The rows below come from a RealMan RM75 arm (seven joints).
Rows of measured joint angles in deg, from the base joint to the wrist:
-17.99, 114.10, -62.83, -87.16, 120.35, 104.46, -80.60
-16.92, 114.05, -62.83, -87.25, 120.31, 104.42, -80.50
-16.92, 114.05, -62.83, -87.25, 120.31, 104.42, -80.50
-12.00, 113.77, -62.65, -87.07, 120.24, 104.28, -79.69
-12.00, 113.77, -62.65, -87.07, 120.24, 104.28, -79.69
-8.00, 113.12, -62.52, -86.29, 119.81, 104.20, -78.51
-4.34, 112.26, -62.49, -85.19, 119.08, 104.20, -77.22
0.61, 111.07, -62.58, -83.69, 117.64, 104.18, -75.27
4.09, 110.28, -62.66, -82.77, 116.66, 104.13, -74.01
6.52, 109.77, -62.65, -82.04, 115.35, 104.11, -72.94
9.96, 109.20, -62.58, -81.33, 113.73, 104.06, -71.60
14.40, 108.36, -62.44, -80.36, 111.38, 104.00, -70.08
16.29, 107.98, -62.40, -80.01, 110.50, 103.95, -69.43
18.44, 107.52, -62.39, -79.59, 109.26, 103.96, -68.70
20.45, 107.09, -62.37, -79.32, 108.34, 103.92, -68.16
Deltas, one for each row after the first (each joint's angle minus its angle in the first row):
1.07, -0.05, 0.00, -0.09, -0.04, -0.04, 0.10
1.07, -0.05, 0.00, -0.09, -0.04, -0.04, 0.10
5.99, -0.33, 0.18, 0.09, -0.11, -0.18, 0.91
5.99, -0.33, 0.18, 0.09, -0.11, -0.18, 0.91
9.99, -0.98, 0.31, 0.87, -0.54, -0.26, 2.09
13.65, -1.84, 0.34, 1.97, -1.27, -0.26, 3.38
18.60, -3.03, 0.25, 3.47, -2.71, -0.28, 5.33
22.08, -3.82, 0.17, 4.39, -3.69, -0.33, 6.59
24.51, -4.33, 0.18, 5.12, -5.00, -0.35, 7.66
27.95, -4.90, 0.25, 5.83, -6.62, -0.40, 9.00
32.39, -5.74, 0.39, 6.80, -8.97, -0.46, 10.52
34.28, -6.12, 0.43, 7.15, -9.85, -0.51, 11.17
36.43, -6.58, 0.44, 7.57, -11.09, -0.50, 11.90
38.44, -7.01, 0.46, 7.84, -12.01, -0.54, 12.44

